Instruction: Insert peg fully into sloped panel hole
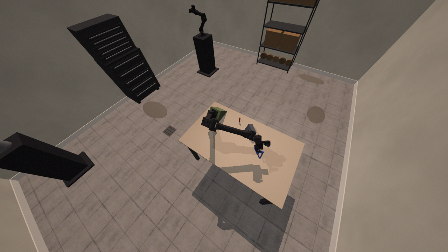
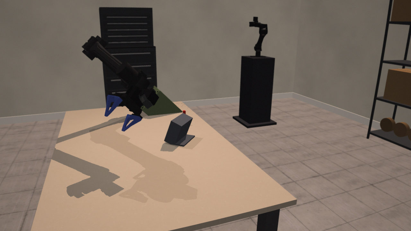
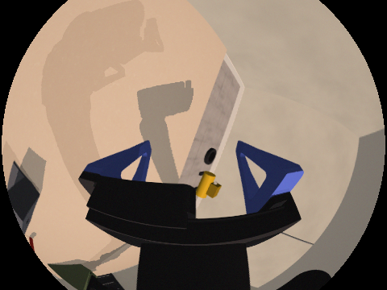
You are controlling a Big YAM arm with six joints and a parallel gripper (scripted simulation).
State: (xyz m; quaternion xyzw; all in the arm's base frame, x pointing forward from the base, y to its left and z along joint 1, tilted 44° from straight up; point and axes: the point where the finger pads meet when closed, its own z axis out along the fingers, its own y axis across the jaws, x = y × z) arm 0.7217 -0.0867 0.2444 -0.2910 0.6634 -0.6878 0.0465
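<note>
Right now the red peg is 420 mm behind my hand, 370 mm to the left of it and 150 mm below it. From my hand the other things lie so: flat base plate (200 mm behind, 310 mm to the left, 190 mm below).
</note>
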